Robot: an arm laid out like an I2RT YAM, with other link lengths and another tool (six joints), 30 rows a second.
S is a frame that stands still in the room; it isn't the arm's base.
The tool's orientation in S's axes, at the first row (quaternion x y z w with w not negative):
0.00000 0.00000 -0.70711 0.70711
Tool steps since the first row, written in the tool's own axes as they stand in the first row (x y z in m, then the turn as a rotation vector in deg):
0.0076 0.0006 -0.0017 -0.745 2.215 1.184
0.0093 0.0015 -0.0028 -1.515 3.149 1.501
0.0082 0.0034 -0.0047 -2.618 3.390 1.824
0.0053 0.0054 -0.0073 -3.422 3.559 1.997
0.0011 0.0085 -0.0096 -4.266 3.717 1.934
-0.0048 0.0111 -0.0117 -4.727 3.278 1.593
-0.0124 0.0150 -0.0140 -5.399 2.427 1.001
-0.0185 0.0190 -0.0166 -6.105 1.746 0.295
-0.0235 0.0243 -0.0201 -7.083 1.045 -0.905
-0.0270 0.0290 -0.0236 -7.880 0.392 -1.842
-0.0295 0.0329 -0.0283 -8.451 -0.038 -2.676
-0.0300 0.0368 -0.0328 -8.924 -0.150 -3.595
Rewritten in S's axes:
0.0006 -0.0076 -0.0017 2.215 0.745 1.184
0.0015 -0.0093 -0.0028 3.149 1.515 1.501
0.0034 -0.0082 -0.0047 3.390 2.618 1.824
0.0054 -0.0053 -0.0073 3.559 3.422 1.997
0.0085 -0.0011 -0.0096 3.717 4.266 1.934
0.0111 0.0048 -0.0117 3.278 4.727 1.593
0.0150 0.0124 -0.0140 2.427 5.399 1.001
0.0190 0.0185 -0.0166 1.746 6.105 0.295
0.0243 0.0235 -0.0201 1.045 7.083 -0.905
0.0290 0.0270 -0.0236 0.392 7.880 -1.842
0.0329 0.0295 -0.0283 -0.038 8.451 -2.676
0.0368 0.0300 -0.0328 -0.150 8.924 -3.595

